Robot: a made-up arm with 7 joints.
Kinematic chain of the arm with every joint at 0, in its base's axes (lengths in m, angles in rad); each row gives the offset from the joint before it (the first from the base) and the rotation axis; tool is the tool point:
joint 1: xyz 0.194 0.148 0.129 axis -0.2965 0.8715 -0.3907
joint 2: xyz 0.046 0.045 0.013 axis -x
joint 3: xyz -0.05 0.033 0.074 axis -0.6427 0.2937 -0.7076
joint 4: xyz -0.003 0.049 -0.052 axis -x
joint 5: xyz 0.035 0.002 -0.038 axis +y
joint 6: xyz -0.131 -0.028 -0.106 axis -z
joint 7: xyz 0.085 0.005 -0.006 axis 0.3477 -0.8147 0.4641
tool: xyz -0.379 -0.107 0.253
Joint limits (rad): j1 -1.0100..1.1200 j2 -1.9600..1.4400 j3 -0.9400..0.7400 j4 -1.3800..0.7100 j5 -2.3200..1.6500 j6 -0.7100..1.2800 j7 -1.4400..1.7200
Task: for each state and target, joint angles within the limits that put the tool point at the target. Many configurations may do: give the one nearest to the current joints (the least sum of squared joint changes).
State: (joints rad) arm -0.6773 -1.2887 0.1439 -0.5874 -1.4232 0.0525 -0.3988
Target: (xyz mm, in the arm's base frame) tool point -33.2 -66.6 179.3
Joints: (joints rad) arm -0.5593 -1.3955 0.2598 -0.6313 -0.9511 0.2878 -1.1670
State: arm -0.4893 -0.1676 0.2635 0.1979 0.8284 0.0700 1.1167
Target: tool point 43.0 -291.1 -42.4
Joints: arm -0.6322 0.1160 0.2591 0.6564 0.1835 0.0242 1.6677
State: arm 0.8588 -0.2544 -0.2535 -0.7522 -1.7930 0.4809 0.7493
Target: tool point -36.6 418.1 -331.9
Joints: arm 0.9535 -0.1585 -0.0861 -0.4998 -1.5513 0.2726 0.4387
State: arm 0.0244 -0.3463 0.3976 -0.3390 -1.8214 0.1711 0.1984
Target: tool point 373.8 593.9 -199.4
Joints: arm -0.0513 -0.4709 0.1977 -0.5730 -1.9050 0.3464 0.3355
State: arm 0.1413 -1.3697 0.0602 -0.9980 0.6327 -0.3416 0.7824
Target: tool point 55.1 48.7 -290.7
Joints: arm -0.7434 -1.3342 0.1593 -0.6672 1.1072 0.0869 0.8985
